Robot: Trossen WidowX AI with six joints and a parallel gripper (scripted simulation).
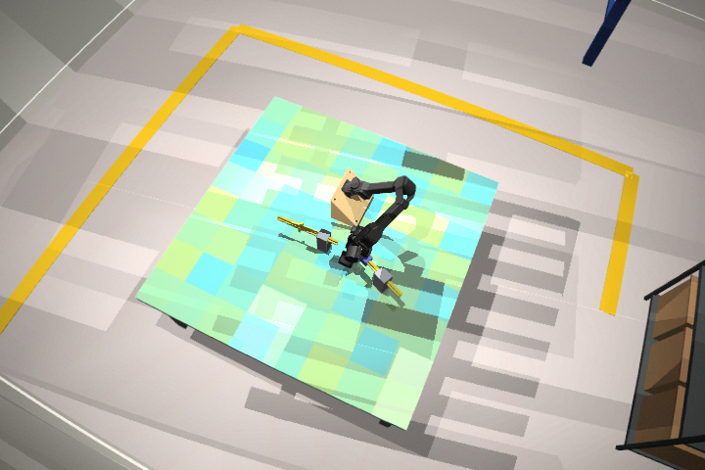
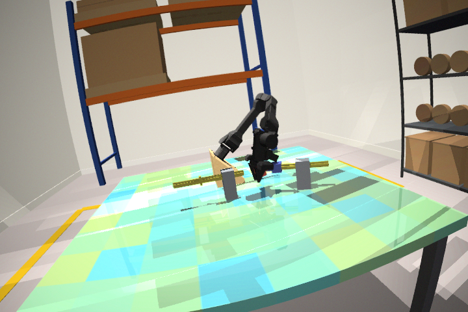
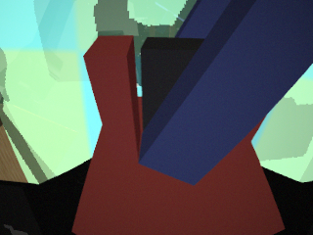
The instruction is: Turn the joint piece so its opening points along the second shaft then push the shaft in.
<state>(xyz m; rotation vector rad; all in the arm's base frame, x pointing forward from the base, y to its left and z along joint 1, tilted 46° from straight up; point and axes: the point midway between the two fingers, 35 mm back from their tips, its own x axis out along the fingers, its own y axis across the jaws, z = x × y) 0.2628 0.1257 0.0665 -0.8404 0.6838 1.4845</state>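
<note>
The red joint piece is 4 cm above my gripper tip and 2 cm to the left of it.
</note>
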